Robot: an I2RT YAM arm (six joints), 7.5 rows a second.
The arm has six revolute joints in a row. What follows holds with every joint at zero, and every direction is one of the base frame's. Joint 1 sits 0.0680 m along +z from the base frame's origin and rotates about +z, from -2.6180 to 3.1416 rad. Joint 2 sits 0.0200 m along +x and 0.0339 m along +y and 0.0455 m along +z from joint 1 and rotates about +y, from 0.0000 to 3.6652 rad. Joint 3 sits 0.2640 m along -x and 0.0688 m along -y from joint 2 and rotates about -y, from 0.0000 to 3.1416 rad. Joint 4 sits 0.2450 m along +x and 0.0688 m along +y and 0.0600 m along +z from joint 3 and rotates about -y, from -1.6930 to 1.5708 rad. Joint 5 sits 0.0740 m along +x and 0.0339 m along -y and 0.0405 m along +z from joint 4 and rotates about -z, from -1.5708 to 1.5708 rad. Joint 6 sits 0.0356 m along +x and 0.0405 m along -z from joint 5 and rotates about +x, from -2.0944 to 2.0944 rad. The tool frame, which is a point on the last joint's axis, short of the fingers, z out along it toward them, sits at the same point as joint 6; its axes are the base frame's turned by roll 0.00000, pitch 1.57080 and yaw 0.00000 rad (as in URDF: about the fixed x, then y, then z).
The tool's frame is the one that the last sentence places.
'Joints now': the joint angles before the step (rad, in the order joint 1, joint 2, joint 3, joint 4, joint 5, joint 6). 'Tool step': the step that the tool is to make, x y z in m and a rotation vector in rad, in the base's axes. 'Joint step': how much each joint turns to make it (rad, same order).
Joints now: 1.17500, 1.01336, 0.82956, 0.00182, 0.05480, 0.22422
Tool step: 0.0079, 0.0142, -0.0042, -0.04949, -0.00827, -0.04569
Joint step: -0.00016, 0.07353, 0.03595, -0.00353, 0.04997, -0.01706
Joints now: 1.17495, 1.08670, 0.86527, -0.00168, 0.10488, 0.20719
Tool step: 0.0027, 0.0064, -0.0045, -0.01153, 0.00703, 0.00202
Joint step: -0.00048, 0.03073, 0.00407, 0.01316, -0.00290, 0.00142
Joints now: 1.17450, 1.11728, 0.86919, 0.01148, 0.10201, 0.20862
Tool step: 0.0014, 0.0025, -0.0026, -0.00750, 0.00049, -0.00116
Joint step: -0.00115, 0.01294, -0.00033, 0.00641, 0.00059, -0.00239
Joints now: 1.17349, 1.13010, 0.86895, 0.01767, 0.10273, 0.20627
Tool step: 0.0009, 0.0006, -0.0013, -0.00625, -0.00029, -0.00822
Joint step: -0.00126, 0.00465, -0.00026, -0.00064, 0.00741, -0.00092
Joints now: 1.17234, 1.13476, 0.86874, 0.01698, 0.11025, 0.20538
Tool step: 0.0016, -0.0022, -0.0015, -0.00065, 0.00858, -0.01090
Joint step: -0.00875, -0.00510, -0.00675, -0.00319, 0.00018, 0.00798
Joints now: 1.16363, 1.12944, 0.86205, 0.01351, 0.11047, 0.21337
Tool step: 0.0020, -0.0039, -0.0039, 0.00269, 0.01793, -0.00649
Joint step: -0.01453, -0.01057, -0.01856, 0.00168, -0.01222, 0.01496
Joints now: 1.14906, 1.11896, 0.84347, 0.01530, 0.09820, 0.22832
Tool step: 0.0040, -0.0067, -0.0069, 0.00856, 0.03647, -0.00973
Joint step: -0.02858, -0.01657, -0.03187, 0.00508, -0.02780, 0.03056
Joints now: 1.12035, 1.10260, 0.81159, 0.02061, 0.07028, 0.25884
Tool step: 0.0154, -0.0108, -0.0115, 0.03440, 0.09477, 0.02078
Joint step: -0.09134, -0.00454, -0.04176, 0.02215, -0.13516, 0.06515
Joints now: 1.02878, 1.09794, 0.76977, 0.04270, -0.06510, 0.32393
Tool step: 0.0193, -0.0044, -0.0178, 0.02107, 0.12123, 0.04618
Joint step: -0.09400, 0.04706, -0.03001, 0.03688, -0.16749, 0.06588
